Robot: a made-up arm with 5 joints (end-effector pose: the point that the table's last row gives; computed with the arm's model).
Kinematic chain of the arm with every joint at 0, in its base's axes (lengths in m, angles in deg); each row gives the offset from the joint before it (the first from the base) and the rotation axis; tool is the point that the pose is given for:
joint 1: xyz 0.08 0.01 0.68 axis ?
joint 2: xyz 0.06 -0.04 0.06 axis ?
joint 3: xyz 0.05 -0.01 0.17 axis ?
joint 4: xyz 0.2 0.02 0 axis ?
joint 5: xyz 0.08 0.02 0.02 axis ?
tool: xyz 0.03 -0.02 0
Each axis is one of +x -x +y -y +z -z.
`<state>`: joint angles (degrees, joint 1 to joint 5).
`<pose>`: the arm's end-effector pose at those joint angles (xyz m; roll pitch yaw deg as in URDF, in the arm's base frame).
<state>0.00 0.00 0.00 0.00 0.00</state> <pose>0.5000 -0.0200 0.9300 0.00 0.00 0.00</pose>
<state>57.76 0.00 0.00 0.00 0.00</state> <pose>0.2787 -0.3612 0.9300 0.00 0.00 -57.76</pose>
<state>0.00 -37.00 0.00 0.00 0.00</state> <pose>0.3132 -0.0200 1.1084 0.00 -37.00 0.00</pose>
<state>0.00 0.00 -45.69 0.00 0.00</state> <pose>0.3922 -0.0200 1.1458 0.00 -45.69 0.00</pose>
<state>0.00 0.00 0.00 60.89 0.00</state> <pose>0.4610 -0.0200 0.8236 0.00 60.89 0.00</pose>
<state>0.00 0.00 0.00 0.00 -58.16</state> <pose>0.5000 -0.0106 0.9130 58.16 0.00 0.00</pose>
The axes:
joint 1: -z
joint 2: +y
joint 3: +y
joint 4: +y
joint 5: -x

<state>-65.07 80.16 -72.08 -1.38 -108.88</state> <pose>0.3123 0.5013 0.6799 108.88 6.70 65.07</pose>
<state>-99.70 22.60 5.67 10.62 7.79</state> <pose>0.0340 0.4561 0.7316 -7.79 38.89 99.70</pose>
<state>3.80 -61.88 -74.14 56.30 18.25</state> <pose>-0.1379 -0.0046 1.1160 -18.25 -79.72 -3.80</pose>
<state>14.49 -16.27 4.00 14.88 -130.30</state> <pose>0.4350 -0.0787 0.9594 130.30 2.61 -14.49</pose>
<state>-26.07 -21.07 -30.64 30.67 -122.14</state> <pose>0.3232 0.1297 1.1159 122.14 -21.04 26.07</pose>
